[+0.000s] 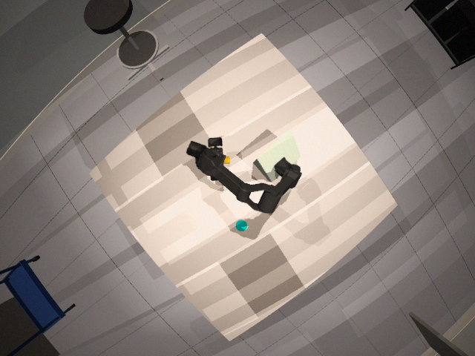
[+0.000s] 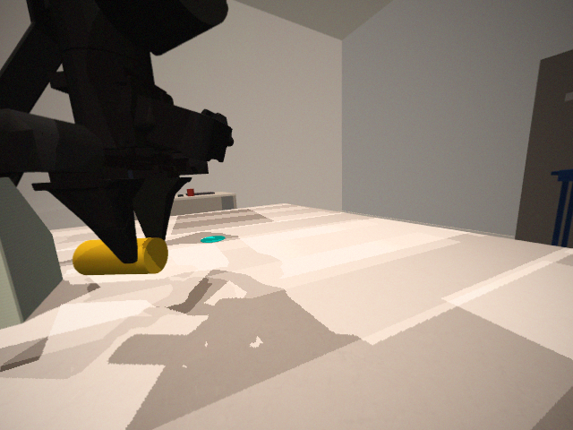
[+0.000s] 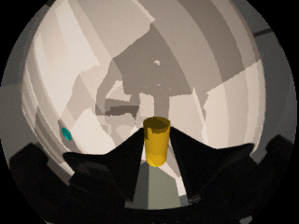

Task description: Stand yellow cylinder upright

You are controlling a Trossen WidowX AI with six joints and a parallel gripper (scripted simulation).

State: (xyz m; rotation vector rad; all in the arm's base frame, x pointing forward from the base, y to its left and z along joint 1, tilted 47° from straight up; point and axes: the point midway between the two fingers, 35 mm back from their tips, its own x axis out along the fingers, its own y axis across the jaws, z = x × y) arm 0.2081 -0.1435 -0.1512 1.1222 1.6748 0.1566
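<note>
Right now my gripper tip is 130 mm short of the cyan circle, 320 mm to the right of it and 80 mm above it. Round my gripper tip: yellow tall cylinder 20 mm behind, 10 mm to the left.
</note>
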